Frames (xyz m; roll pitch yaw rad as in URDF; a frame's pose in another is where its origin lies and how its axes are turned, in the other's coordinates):
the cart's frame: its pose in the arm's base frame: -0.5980 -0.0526 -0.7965 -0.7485 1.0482 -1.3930
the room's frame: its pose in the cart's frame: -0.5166 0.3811 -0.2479 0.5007 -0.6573 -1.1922
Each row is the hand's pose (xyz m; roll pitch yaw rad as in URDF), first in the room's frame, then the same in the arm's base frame.
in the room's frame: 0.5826 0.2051 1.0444 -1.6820 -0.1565 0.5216
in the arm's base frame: 0.2904 0.2079 0.1549 -2.4520 0.0350 -1.0381
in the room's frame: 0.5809 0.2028 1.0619 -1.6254 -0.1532 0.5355
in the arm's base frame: 0.3006 0.2132 0.1684 -2.3929 0.0469 -1.0305
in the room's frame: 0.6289 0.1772 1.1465 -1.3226 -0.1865 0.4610
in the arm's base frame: 0.3422 0.1858 0.2557 -2.1030 -0.0283 -1.0598
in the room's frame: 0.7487 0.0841 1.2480 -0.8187 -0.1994 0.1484
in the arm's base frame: 0.3499 0.0994 0.4164 -1.6298 -0.2572 -1.2669
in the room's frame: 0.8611 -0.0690 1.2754 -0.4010 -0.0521 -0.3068
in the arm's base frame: 0.2628 0.0129 0.5639 -1.1051 -0.4665 -1.7240
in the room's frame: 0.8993 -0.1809 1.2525 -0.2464 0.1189 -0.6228
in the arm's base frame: 0.1676 -0.0159 0.6318 -0.7488 -0.5068 -2.1281
